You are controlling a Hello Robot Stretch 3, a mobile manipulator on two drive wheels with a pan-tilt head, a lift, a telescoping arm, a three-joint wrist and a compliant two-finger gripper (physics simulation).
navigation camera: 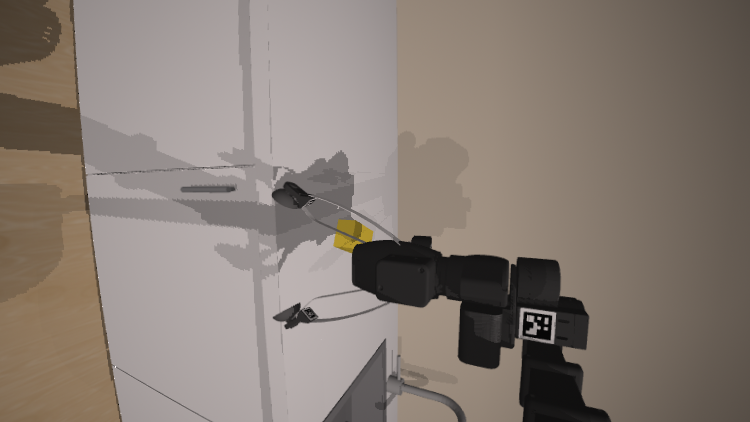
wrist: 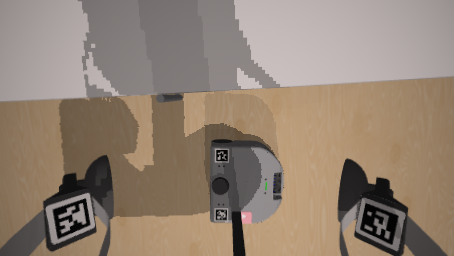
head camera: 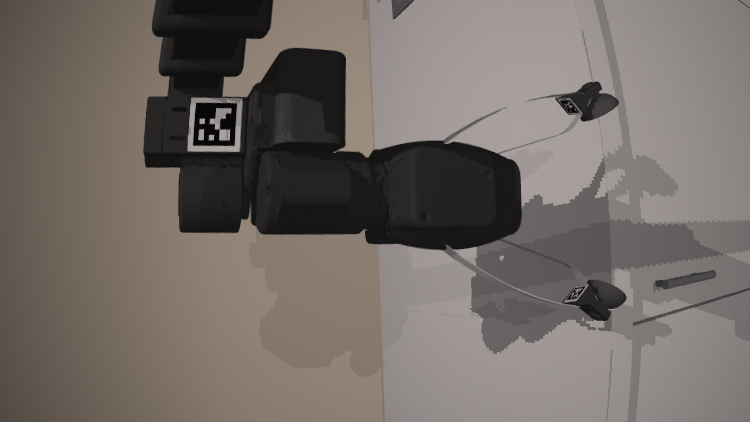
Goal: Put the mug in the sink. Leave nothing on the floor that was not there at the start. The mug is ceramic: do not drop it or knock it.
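Frame: origin at the robot's base, x ahead, y left, z up, level; centimetres.
Seen in the pictures: gripper, fingertip midpoint: (navigation camera: 276,254) (wrist: 226,178) (head camera: 618,200); robot's base, origin of the base link: (wrist: 222,173).
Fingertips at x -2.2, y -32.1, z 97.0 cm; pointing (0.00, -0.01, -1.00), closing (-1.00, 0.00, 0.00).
Note:
Pixels of each thing's top centre, then the offset from my fingertips to it. "pt": a spot on its surface instead. Level surfaces: height alone.
- white counter, its level: dz -5.9 cm
- yellow block, middle of its top: (navigation camera: 363,239) dx -1.7, dy -29.6, dz -1.4 cm
- bar handle, surface spot: (head camera: 688,279) (wrist: 170,101) (navigation camera: 207,190) pt dx +9.0, dy -4.7, dz -21.2 cm
The mug does not show in these views. My gripper (head camera: 605,203) (navigation camera: 286,257) (wrist: 226,178) is open, its fingers wide apart with nothing between them. It hangs over the front part of the white counter (head camera: 445,367) (navigation camera: 325,78) (wrist: 350,40). Part of the grey sink (navigation camera: 367,385) shows at the bottom of the navigation view, to one side of the gripper. A dark corner of the sink (head camera: 401,6) shows at the top edge of the head view.
A yellow block (navigation camera: 347,233) stands on the counter, partly hidden by the gripper body and finger. A grey faucet (navigation camera: 394,385) stands behind the sink. A bar handle (head camera: 688,279) (navigation camera: 208,188) (wrist: 170,98) juts from the cabinet front. My robot base (wrist: 250,185) stands on the wooden floor.

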